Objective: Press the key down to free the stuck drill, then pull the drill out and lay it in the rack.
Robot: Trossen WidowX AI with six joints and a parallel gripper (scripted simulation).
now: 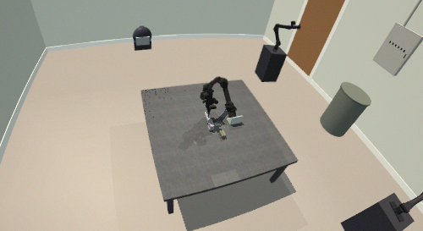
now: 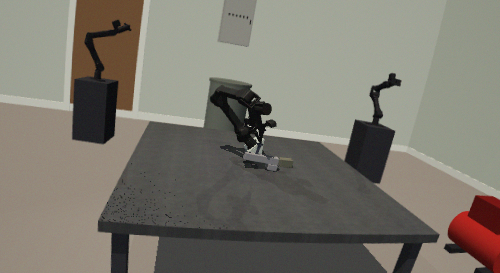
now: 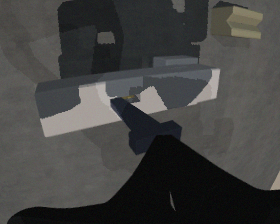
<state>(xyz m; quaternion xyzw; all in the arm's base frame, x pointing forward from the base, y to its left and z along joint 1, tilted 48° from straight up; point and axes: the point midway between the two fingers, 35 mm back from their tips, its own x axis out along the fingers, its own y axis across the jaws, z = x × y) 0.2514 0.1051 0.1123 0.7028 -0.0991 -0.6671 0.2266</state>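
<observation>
Right now the dark blue key is 30 mm below my gripper tip. Round my gripper tip: drill (80 mm below, 40 mm to the left, 10 mm behind).
</observation>
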